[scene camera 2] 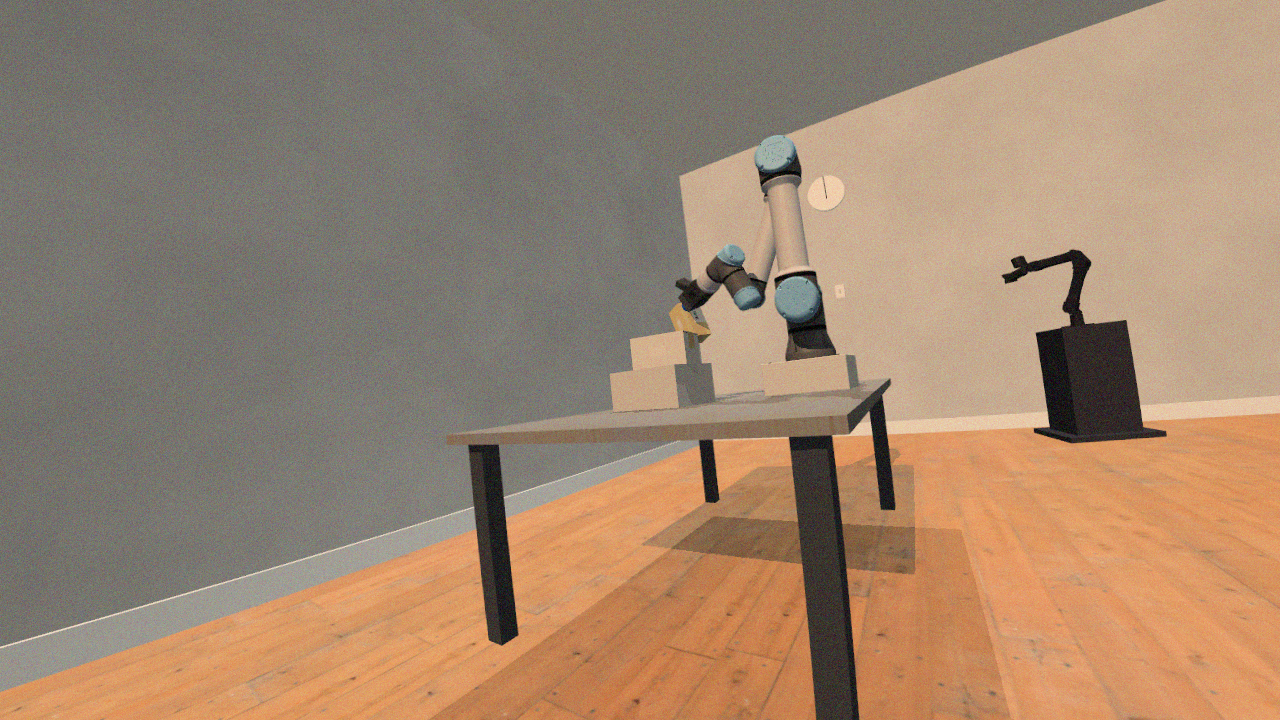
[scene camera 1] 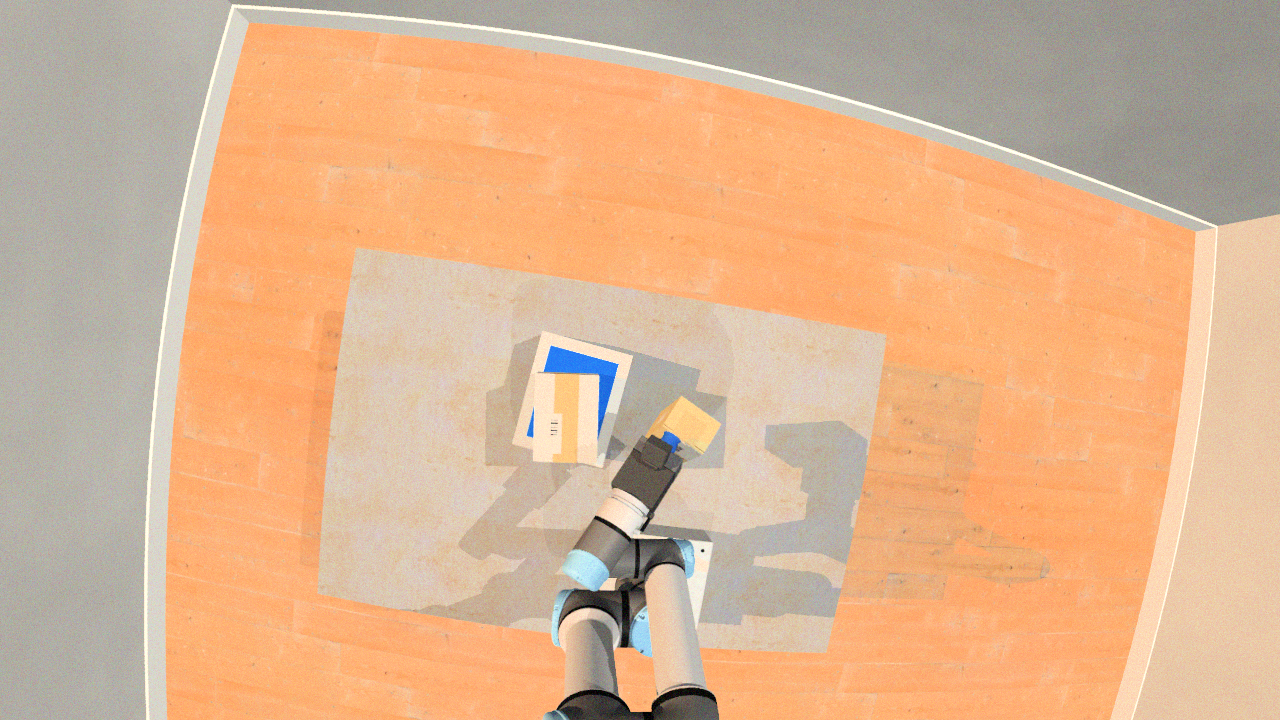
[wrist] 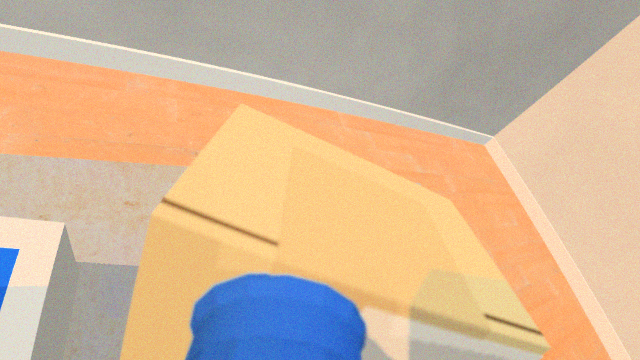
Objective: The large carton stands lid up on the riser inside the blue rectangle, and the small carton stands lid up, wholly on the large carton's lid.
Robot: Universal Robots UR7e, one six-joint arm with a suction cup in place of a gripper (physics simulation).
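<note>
The large carton (scene camera 1: 566, 416) (scene camera 2: 659, 350), pale with a tan tape strip and a label on top, stands upright on the riser (scene camera 1: 581, 347) (scene camera 2: 644, 389) (wrist: 40, 235). It is turned relative to the blue rectangle (scene camera 1: 581, 360) (wrist: 7, 265) and covers its front part; in scene camera 1 its near end appears past the blue. The small yellow carton (scene camera 1: 693, 420) (scene camera 2: 687, 320) (wrist: 350, 215) hangs tilted in the air, right of the riser in scene camera 1. My blue suction cup (scene camera 1: 671, 440) (scene camera 2: 686, 306) (wrist: 277, 315) holds it. The contact spot is hidden in the wrist view.
The riser stands on the grey table (scene camera 1: 411, 429) (scene camera 2: 554, 431). My arm's pale base block (scene camera 1: 704, 573) (scene camera 2: 810, 375) is at the near side of the table in scene camera 1. A black arm on a dark pedestal (scene camera 2: 1096, 376) stands on the floor well behind the table.
</note>
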